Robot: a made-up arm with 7 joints. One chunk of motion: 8 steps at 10 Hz.
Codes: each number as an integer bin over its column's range. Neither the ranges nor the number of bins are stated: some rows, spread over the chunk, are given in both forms.
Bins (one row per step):
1: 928 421 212 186 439 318 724
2: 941 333 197 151 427 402 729
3: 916 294 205 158 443 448 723
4: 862 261 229 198 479 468 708
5: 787 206 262 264 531 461 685
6: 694 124 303 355 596 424 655
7: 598 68 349 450 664 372 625
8: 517 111 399 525 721 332 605
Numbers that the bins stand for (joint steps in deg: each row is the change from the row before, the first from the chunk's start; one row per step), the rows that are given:
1: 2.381 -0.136 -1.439 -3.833 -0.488 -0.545 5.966
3: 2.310 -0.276 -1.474 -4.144 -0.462 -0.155 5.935
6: 0.999 -0.463 -0.983 -1.956 0.518 -0.227 3.825
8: -0.047 -0.478 -0.503 -0.067 1.319 -0.503 2.274
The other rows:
2: 2.457 -0.233 -1.514 -4.222 -0.564 -0.293 6.122
4: 1.991 -0.313 -1.354 -3.700 -0.231 -0.095 5.470
5: 1.548 -0.373 -1.189 -2.967 0.102 -0.116 4.756
7: 0.432 -0.525 -0.753 -0.900 0.954 -0.383 2.894

